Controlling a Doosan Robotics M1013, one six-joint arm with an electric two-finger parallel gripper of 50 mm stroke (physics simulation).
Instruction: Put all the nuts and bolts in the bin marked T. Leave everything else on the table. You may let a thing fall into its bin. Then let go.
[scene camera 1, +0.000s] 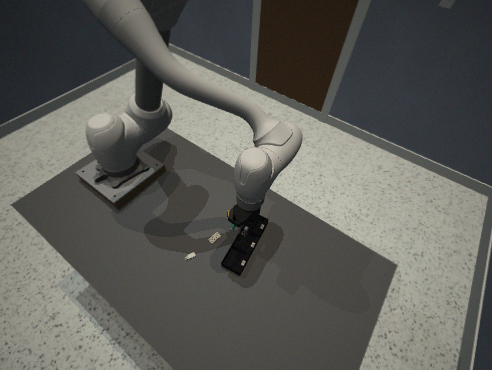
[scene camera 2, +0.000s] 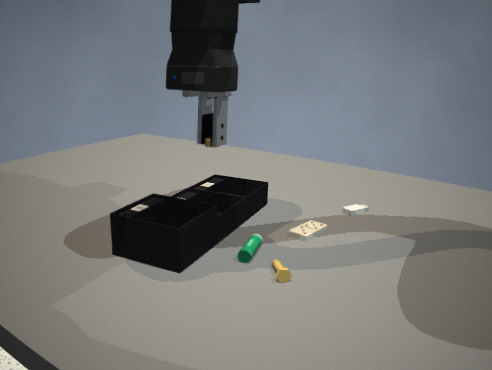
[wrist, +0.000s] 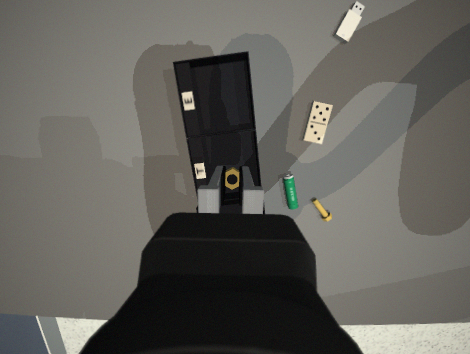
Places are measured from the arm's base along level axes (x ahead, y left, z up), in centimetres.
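Pixels of known places: gripper, between the fingertips: (scene camera 1: 243, 233) (scene camera 2: 211, 144) (wrist: 232, 178); arm's base, origin of its link: (scene camera 1: 123, 168).
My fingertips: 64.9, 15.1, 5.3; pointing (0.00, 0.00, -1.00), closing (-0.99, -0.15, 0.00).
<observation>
Ahead of a thing's pixels: the offset from my fingertips to its middle, as dx, dy, dz.
My gripper (scene camera 2: 212, 142) (wrist: 232, 178) is shut on a brass hex nut @(+0.0, +0.0, +0.2) (scene camera 2: 208, 142) (wrist: 232, 171) and holds it above the black three-part bin tray @(+0.8, +0.7, -7.9) (scene camera 2: 150, 242) (wrist: 174, 75). In the wrist view the nut shows over the middle compartment, whose white label @(+3.9, +1.7, -7.4) (wrist: 200, 171) reads T. A yellow bolt @(-13.9, +4.9, -9.7) (scene camera 1: 228, 213) (scene camera 2: 278, 270) (wrist: 321, 209) lies on the table beside the green battery, on the side away from the tray. The inside of bin T is partly hidden by the fingers in the wrist view and by its walls in scene camera 2.
A green battery @(-8.7, +2.9, -9.5) (scene camera 1: 233, 226) (scene camera 2: 250, 248) (wrist: 290, 192) lies between tray and bolt. A cream domino @(-10.0, -6.7, -9.9) (scene camera 1: 214, 237) (scene camera 2: 308, 229) (wrist: 318, 122) and a white USB stick @(-10.9, -18.8, -9.9) (scene camera 1: 190, 256) (scene camera 2: 355, 209) (wrist: 349, 24) lie farther along the table. The end compartment's label @(+6.4, -6.3, -7.4) (wrist: 188, 101) reads E.
</observation>
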